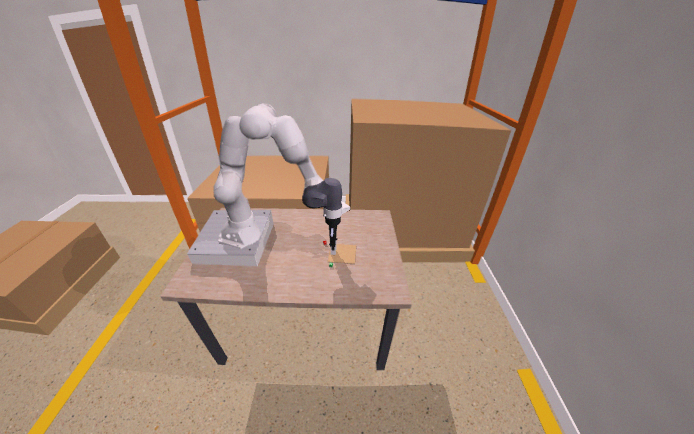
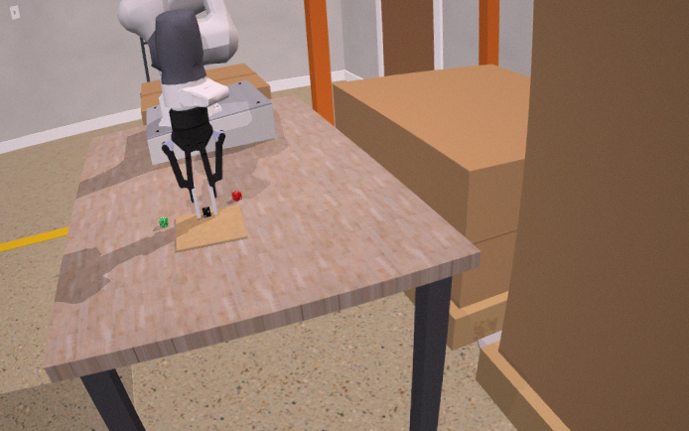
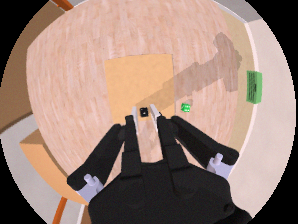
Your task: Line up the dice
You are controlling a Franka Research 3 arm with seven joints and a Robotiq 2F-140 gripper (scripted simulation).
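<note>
The black die lies 30 mm below my hand. The rest, counted from my hand: green die (100 mm to the right, 30 mm below); tan mat (50 mm ahead, 40 mm below); red die (60 mm behind, 70 mm to the left, 30 mm below).
</note>
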